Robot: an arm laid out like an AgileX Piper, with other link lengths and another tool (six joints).
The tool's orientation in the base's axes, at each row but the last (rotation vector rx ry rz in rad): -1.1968 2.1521 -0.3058; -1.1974 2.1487 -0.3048; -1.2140 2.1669 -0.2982; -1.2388 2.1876 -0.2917
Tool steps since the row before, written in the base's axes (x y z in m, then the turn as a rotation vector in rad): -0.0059 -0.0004 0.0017 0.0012 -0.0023 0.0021; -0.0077 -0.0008 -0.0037 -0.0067 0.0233 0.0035; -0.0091 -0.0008 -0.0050 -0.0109 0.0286 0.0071; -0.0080 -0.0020 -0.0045 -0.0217 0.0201 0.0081
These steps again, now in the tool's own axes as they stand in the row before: 0.0018 0.0029 -0.0051 0.0006 -0.0031 -0.0011; 0.0051 0.0065 -0.0022 -0.0182 0.0157 -0.0045; 0.0062 0.0082 -0.0019 -0.0225 0.0198 -0.0093; 0.0065 0.0066 -0.0014 -0.0117 0.0224 -0.0174
